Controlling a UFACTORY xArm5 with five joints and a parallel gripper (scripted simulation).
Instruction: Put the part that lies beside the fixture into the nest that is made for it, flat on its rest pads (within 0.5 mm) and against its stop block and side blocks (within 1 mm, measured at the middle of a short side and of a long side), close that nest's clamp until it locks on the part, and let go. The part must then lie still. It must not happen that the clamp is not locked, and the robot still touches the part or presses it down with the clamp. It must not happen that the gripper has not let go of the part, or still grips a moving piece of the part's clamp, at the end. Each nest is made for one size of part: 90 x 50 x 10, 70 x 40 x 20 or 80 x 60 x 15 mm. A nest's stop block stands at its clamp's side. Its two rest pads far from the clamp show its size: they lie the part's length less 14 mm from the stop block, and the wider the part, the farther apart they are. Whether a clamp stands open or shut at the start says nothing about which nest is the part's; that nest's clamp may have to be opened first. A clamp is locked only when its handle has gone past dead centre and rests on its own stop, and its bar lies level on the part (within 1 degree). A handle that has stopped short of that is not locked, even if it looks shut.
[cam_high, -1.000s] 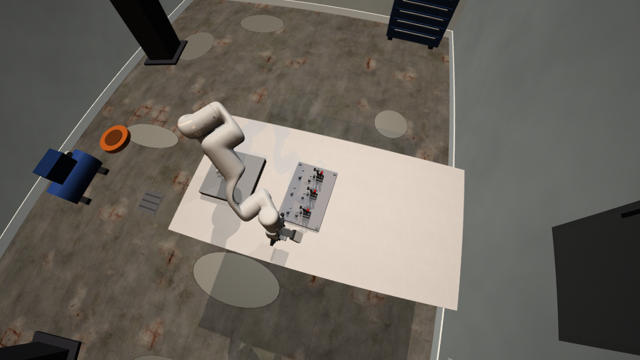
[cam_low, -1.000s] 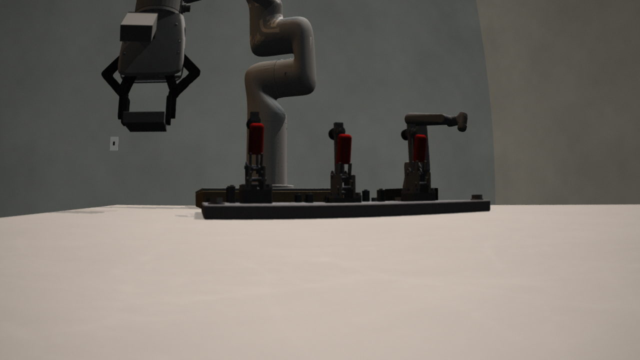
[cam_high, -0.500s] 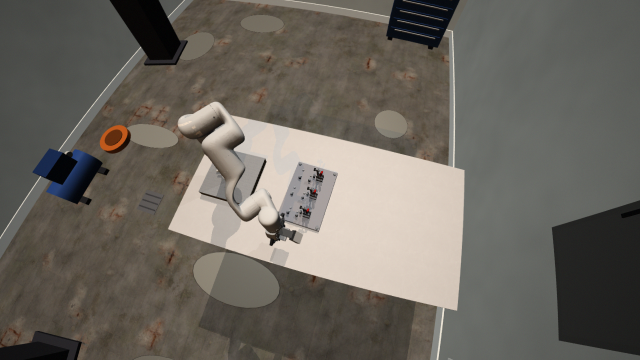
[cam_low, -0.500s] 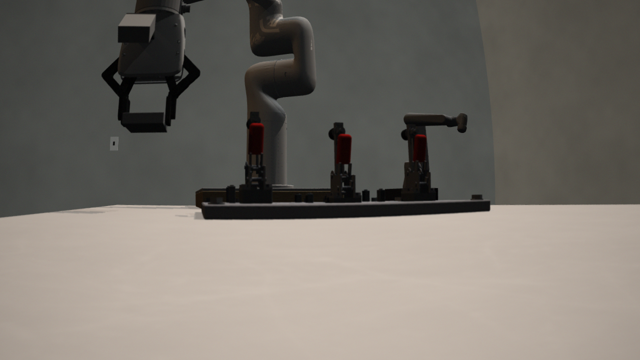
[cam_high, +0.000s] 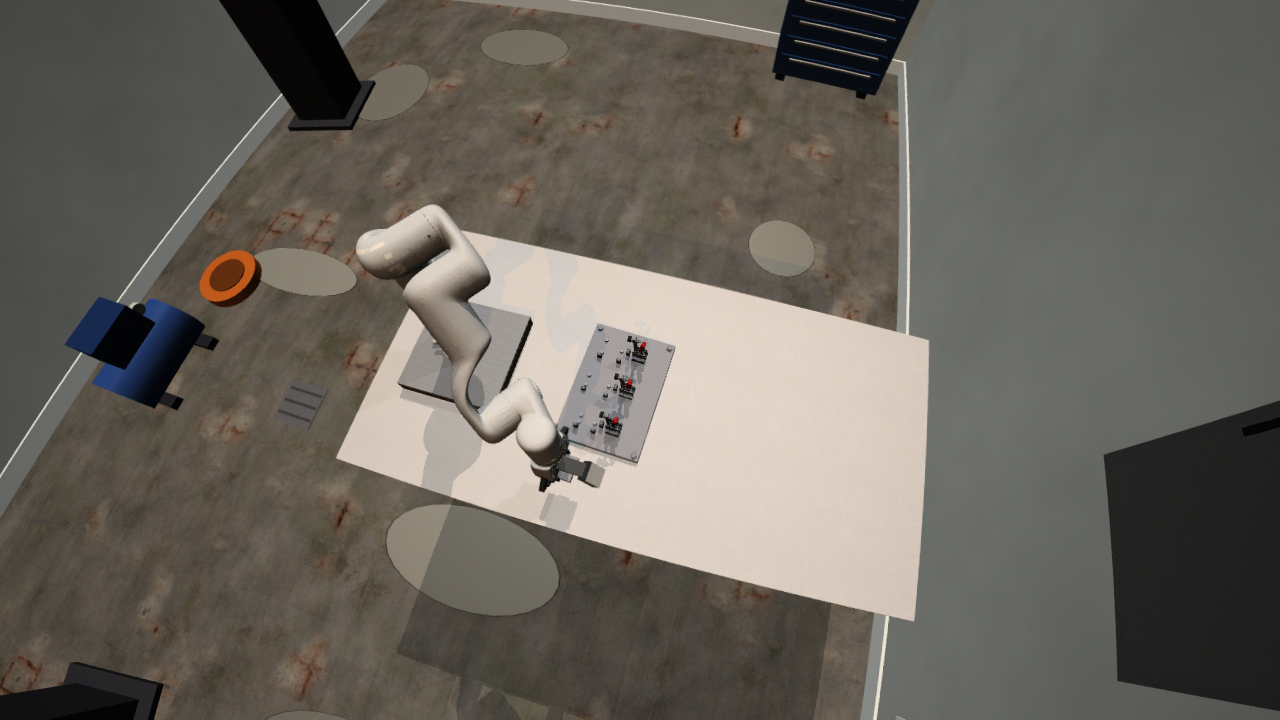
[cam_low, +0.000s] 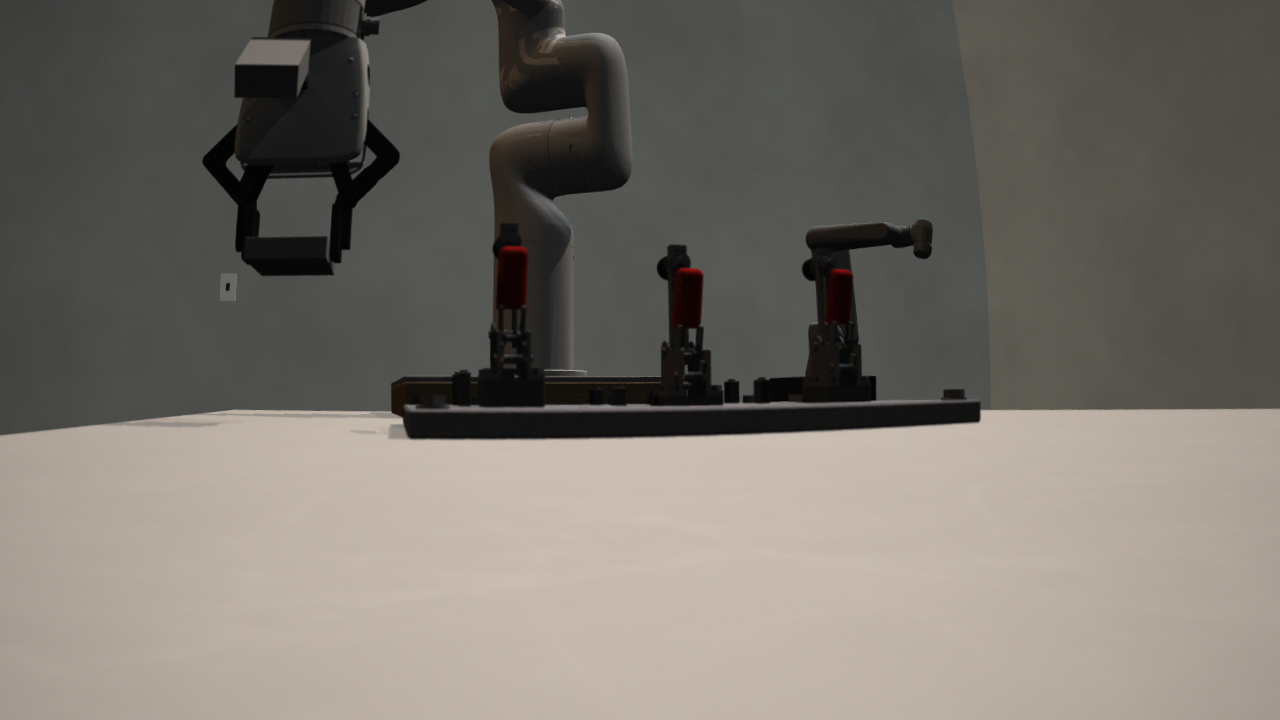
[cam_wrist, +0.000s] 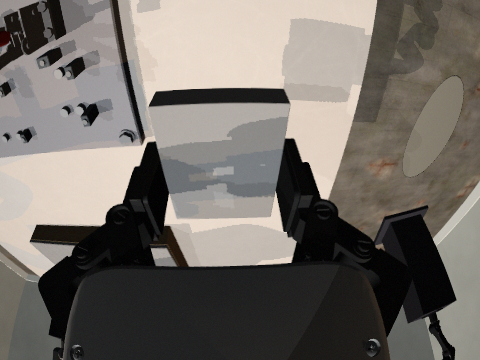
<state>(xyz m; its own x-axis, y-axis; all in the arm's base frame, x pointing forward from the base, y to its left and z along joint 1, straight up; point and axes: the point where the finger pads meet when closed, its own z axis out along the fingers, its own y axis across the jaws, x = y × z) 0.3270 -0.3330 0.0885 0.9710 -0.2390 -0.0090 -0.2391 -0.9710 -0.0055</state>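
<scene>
The grey fixture plate is 24 cm to the left of my hand, 12 cm below it and 11 cm ahead of it. From my hand the other things lie so: part (1 cm below).
</scene>
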